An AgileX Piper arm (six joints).
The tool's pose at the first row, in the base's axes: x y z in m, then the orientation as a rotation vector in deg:
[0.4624, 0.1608, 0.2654, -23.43, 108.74, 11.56]
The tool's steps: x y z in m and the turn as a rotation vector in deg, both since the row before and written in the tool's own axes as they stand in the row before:
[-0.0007, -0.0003, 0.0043, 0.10, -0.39, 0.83]
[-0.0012, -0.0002, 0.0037, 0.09, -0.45, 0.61]
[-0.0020, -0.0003, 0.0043, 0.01, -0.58, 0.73]
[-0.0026, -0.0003, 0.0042, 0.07, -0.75, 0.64]
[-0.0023, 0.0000, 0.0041, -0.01, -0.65, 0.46]
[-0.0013, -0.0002, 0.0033, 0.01, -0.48, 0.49]
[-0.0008, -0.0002, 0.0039, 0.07, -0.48, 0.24]
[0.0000, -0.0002, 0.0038, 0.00, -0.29, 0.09]
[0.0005, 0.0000, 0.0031, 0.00, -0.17, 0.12]
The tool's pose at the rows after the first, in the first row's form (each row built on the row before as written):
[0.4665, 0.1621, 0.2645, -22.51, 108.56, 12.08]
[0.4702, 0.1633, 0.2643, -21.80, 108.26, 12.47]
[0.4747, 0.1648, 0.2647, -21.01, 107.85, 13.04]
[0.4793, 0.1663, 0.2658, -20.23, 107.26, 13.51]
[0.4836, 0.1680, 0.2667, -19.70, 106.72, 13.92]
[0.4870, 0.1691, 0.2669, -19.16, 106.35, 14.31]
[0.4908, 0.1703, 0.2665, -18.80, 105.93, 14.47]
[0.4943, 0.1714, 0.2654, -18.67, 105.66, 14.57]
[0.4969, 0.1724, 0.2640, -18.53, 105.52, 14.67]

